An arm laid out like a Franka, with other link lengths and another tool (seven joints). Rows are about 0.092 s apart.
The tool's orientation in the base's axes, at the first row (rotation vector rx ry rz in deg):
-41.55 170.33 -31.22
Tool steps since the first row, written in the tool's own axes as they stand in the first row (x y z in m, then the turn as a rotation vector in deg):
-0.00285 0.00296 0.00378 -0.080 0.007 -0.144
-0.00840 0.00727 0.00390 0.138 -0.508 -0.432
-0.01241 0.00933 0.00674 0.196 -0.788 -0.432
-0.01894 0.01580 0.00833 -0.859 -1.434 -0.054
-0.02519 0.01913 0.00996 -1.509 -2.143 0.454
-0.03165 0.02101 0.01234 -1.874 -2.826 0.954
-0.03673 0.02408 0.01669 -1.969 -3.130 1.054
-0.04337 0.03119 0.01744 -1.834 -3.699 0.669
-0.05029 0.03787 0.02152 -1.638 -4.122 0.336
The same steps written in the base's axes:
0.00166 0.00251 -0.00470 0.052 0.089 0.129
0.00472 0.00855 -0.00657 0.052 -0.342 0.586
0.00771 0.01114 -0.01014 0.123 -0.601 0.685
0.01086 0.01894 -0.01418 1.390 -0.784 0.500
0.01514 0.02400 -0.01716 2.339 -1.245 0.234
0.02034 0.02770 -0.02036 3.022 -1.810 -0.019
0.02401 0.03112 -0.02574 3.252 -2.052 -0.013
0.02688 0.03977 -0.02922 3.338 -2.459 0.550
0.03056 0.04711 -0.03568 3.312 -2.790 1.017

